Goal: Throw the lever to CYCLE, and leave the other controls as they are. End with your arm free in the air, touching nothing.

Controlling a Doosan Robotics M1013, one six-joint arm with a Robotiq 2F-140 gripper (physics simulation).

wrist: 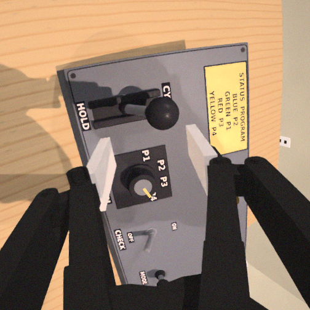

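Observation:
The lever's black ball knob (162, 113) stands at the upper middle of the wrist view. Its grey shaft comes out of a dark slot (102, 120) between the HOLD label (82, 116) and the partly hidden CYCLE label (166, 91). The knob leans to the CYCLE side. My gripper (149, 145) is open, with two white finger pads standing wide apart and nothing between them. In the view the ball is just beyond the fingertips, between their lines and nearer the right one; no contact shows. The grey control panel (200, 54) lies beneath; the exact height above it cannot be told.
A rotary knob (142, 186) with a yellow pointer toward P4 shows between the fingers. A CHECK toggle (150, 239) and a MODE switch (160, 274) are nearer the gripper's body. A yellow status label (227, 107) is at the right. The right finger hides part of the panel. A wooden table (30, 30) lies around it.

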